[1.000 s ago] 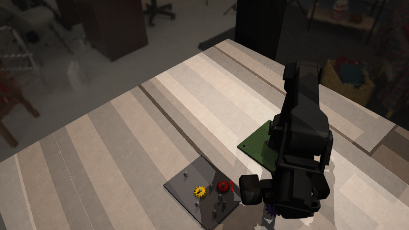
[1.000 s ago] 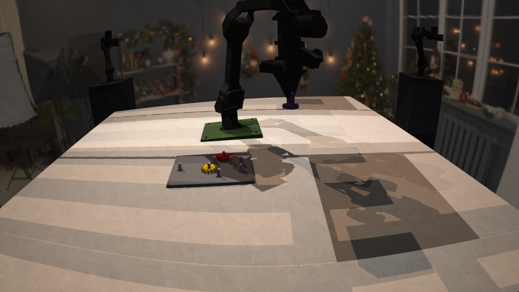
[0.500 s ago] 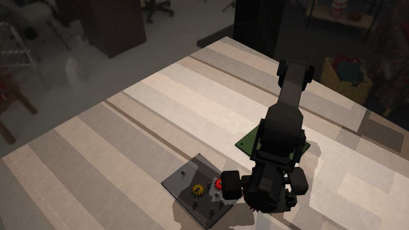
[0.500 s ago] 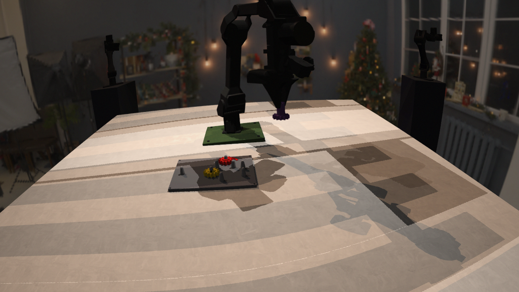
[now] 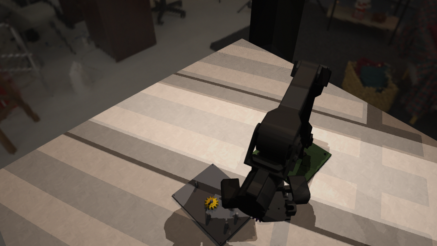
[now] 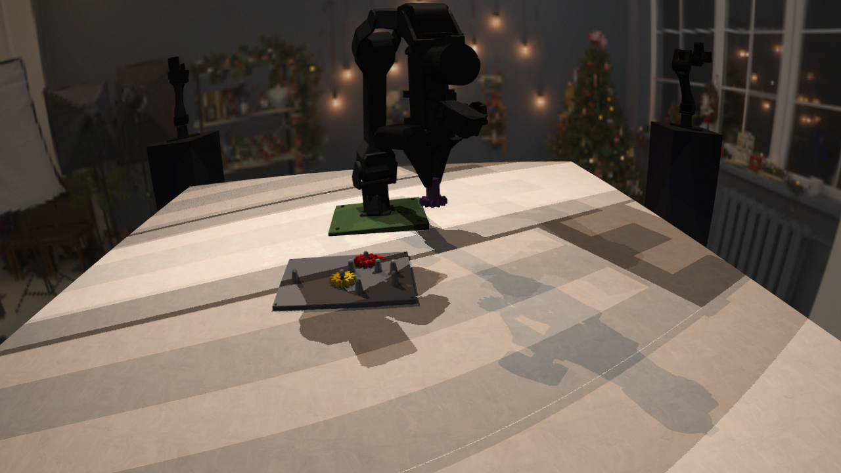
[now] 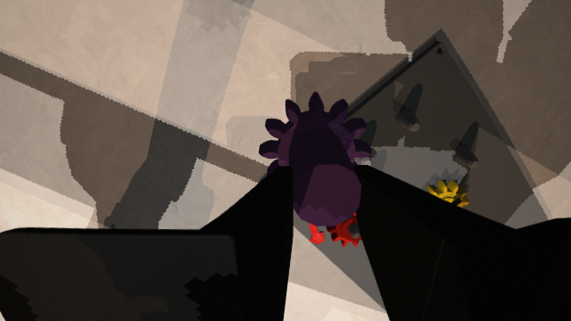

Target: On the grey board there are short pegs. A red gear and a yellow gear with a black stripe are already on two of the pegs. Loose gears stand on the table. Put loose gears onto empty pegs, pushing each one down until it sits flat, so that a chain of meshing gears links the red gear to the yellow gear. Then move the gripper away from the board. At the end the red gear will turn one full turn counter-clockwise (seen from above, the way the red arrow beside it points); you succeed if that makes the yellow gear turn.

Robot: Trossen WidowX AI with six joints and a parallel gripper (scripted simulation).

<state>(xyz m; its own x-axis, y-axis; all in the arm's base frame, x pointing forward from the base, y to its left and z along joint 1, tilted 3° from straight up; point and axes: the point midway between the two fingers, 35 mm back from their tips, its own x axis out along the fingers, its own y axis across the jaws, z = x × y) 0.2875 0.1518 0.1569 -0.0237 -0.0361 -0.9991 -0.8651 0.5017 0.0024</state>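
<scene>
My gripper tip is 14 cm to the left of the yellow striped gear, 13 cm above it and 5 cm short of it. The rest, counted from my gripper tip: red arrow 13 cm below, 10 cm to the right, 4 cm behind; then red gear 13 cm below, 11 cm to the right, 2 cm behind; then purple gear 1 cm below.
</scene>
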